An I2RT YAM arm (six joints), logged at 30 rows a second.
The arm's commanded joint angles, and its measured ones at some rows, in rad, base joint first. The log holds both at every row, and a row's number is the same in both.
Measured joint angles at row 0: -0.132 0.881 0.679 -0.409 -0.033 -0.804
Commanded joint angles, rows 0 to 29: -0.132 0.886 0.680 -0.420 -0.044 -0.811; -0.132 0.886 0.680 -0.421 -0.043 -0.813; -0.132 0.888 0.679 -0.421 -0.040 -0.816; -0.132 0.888 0.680 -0.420 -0.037 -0.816; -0.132 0.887 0.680 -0.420 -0.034 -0.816; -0.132 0.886 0.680 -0.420 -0.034 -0.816; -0.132 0.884 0.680 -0.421 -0.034 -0.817; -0.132 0.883 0.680 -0.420 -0.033 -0.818; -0.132 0.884 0.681 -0.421 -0.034 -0.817; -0.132 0.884 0.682 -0.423 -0.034 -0.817; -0.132 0.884 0.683 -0.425 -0.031 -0.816; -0.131 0.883 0.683 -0.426 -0.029 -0.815; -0.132 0.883 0.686 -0.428 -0.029 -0.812; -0.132 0.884 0.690 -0.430 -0.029 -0.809; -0.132 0.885 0.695 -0.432 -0.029 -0.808; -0.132 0.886 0.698 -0.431 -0.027 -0.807; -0.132 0.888 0.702 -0.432 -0.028 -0.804; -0.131 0.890 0.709 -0.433 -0.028 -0.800; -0.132 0.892 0.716 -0.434 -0.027 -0.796; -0.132 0.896 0.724 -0.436 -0.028 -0.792; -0.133 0.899 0.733 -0.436 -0.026 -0.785; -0.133 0.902 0.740 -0.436 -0.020 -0.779; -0.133 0.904 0.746 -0.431 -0.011 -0.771; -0.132 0.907 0.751 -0.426 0.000 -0.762; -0.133 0.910 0.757 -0.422 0.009 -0.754; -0.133 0.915 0.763 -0.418 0.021 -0.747; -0.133 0.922 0.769 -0.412 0.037 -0.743; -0.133 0.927 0.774 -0.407 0.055 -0.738; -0.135 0.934 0.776 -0.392 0.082 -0.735; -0.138 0.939 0.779 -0.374 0.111 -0.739
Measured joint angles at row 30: -0.133 0.931 0.770 -0.418 0.040 -0.754
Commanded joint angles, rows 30 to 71: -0.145 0.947 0.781 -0.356 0.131 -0.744; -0.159 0.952 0.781 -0.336 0.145 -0.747; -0.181 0.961 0.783 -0.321 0.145 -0.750; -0.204 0.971 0.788 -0.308 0.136 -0.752; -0.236 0.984 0.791 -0.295 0.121 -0.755; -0.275 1.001 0.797 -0.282 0.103 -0.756; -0.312 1.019 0.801 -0.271 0.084 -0.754; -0.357 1.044 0.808 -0.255 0.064 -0.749; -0.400 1.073 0.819 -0.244 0.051 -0.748; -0.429 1.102 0.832 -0.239 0.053 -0.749; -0.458 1.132 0.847 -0.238 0.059 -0.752; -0.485 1.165 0.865 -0.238 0.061 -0.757; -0.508 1.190 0.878 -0.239 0.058 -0.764; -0.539 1.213 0.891 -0.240 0.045 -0.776; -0.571 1.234 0.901 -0.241 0.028 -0.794; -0.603 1.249 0.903 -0.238 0.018 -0.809; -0.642 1.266 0.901 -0.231 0.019 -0.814; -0.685 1.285 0.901 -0.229 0.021 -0.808; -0.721 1.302 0.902 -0.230 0.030 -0.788; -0.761 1.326 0.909 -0.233 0.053 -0.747; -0.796 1.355 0.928 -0.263 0.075 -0.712; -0.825 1.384 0.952 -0.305 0.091 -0.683; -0.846 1.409 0.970 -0.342 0.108 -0.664; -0.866 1.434 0.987 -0.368 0.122 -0.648; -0.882 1.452 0.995 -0.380 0.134 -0.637; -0.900 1.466 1.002 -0.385 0.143 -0.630; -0.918 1.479 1.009 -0.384 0.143 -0.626; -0.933 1.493 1.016 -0.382 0.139 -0.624; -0.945 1.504 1.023 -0.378 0.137 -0.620; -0.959 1.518 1.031 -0.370 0.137 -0.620; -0.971 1.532 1.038 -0.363 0.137 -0.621; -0.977 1.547 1.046 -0.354 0.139 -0.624; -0.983 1.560 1.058 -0.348 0.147 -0.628; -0.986 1.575 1.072 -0.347 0.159 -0.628; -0.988 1.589 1.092 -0.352 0.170 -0.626; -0.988 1.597 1.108 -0.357 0.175 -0.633; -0.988 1.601 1.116 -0.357 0.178 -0.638; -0.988 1.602 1.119 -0.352 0.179 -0.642; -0.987 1.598 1.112 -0.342 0.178 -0.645; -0.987 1.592 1.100 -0.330 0.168 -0.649; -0.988 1.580 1.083 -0.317 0.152 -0.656; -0.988 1.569 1.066 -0.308 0.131 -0.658
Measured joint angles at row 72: -0.988 1.586 1.088 -0.328 0.161 -0.647
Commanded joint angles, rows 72 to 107: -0.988 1.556 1.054 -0.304 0.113 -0.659; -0.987 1.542 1.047 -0.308 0.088 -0.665; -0.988 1.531 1.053 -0.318 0.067 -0.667; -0.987 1.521 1.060 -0.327 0.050 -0.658; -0.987 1.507 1.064 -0.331 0.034 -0.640; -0.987 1.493 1.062 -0.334 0.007 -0.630; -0.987 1.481 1.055 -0.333 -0.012 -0.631; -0.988 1.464 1.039 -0.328 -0.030 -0.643; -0.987 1.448 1.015 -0.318 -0.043 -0.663; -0.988 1.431 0.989 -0.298 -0.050 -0.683; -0.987 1.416 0.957 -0.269 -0.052 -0.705; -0.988 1.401 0.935 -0.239 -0.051 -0.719; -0.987 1.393 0.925 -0.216 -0.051 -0.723; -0.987 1.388 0.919 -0.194 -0.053 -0.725; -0.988 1.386 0.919 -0.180 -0.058 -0.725; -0.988 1.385 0.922 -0.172 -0.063 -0.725; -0.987 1.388 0.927 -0.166 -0.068 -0.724; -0.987 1.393 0.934 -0.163 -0.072 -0.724; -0.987 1.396 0.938 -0.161 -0.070 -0.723; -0.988 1.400 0.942 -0.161 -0.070 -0.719; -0.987 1.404 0.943 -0.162 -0.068 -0.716; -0.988 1.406 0.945 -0.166 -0.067 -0.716; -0.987 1.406 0.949 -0.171 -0.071 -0.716; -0.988 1.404 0.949 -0.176 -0.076 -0.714; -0.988 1.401 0.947 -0.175 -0.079 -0.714; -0.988 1.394 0.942 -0.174 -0.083 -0.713; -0.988 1.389 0.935 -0.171 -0.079 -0.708; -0.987 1.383 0.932 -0.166 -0.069 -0.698; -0.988 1.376 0.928 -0.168 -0.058 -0.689; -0.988 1.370 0.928 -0.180 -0.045 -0.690; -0.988 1.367 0.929 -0.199 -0.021 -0.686; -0.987 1.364 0.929 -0.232 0.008 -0.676; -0.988 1.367 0.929 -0.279 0.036 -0.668; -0.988 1.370 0.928 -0.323 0.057 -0.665; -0.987 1.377 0.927 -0.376 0.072 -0.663; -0.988 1.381 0.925 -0.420 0.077 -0.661
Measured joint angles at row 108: -0.989 1.374 0.927 -0.266 0.018 -0.677
